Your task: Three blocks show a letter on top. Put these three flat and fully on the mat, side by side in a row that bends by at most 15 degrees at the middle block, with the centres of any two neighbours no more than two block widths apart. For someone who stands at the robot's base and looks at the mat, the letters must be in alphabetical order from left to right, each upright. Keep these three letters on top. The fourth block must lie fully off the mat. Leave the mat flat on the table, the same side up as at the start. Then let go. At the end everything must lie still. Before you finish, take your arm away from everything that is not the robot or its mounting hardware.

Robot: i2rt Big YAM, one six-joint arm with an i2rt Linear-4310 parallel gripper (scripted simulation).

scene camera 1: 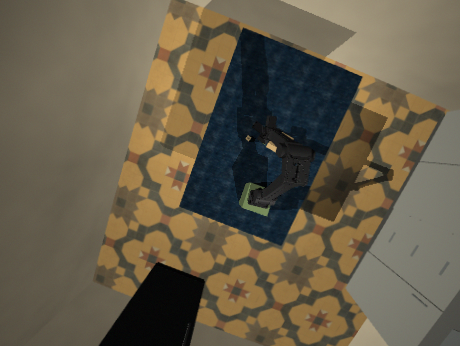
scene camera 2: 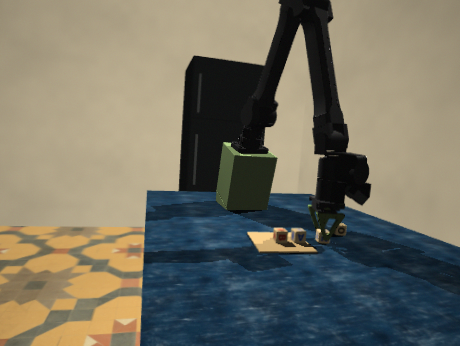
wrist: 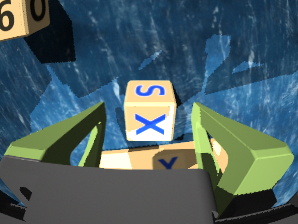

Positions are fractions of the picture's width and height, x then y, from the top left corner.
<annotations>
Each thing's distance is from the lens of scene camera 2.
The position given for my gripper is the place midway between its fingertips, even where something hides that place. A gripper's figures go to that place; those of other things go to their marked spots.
my gripper (scene camera 2: 0.70,0.68): 0.82 m
mat (scene camera 2: 0.57,0.70): 0.75 m
</annotations>
